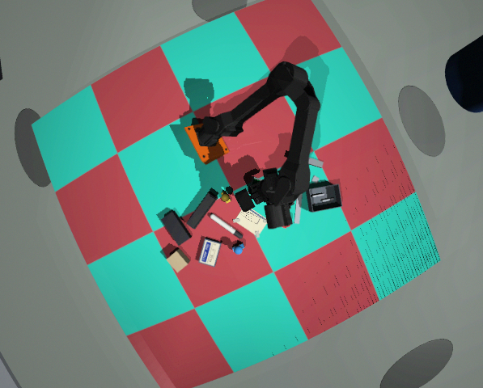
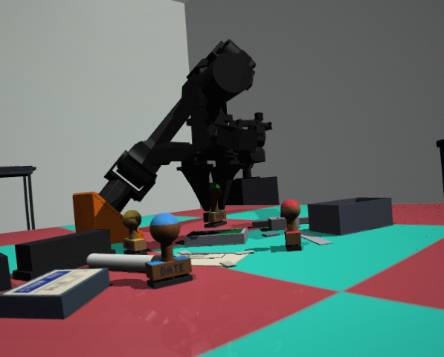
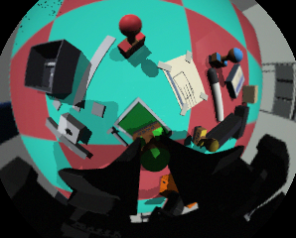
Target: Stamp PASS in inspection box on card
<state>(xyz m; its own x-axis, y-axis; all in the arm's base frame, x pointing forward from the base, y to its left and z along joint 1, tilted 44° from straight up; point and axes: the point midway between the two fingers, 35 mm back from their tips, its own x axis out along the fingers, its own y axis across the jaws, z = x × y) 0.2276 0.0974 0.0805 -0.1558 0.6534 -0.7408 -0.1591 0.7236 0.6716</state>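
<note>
Right now the green ink pad is 5 cm below my gripper tip. The rest, counted from my gripper tip: yellow-knobbed stamp (13 cm to the right, 3 cm below, 2 cm behind); cream card (9 cm ahead, 7 cm to the right, 5 cm below); PASS stamp (right at my gripper tip).
</note>
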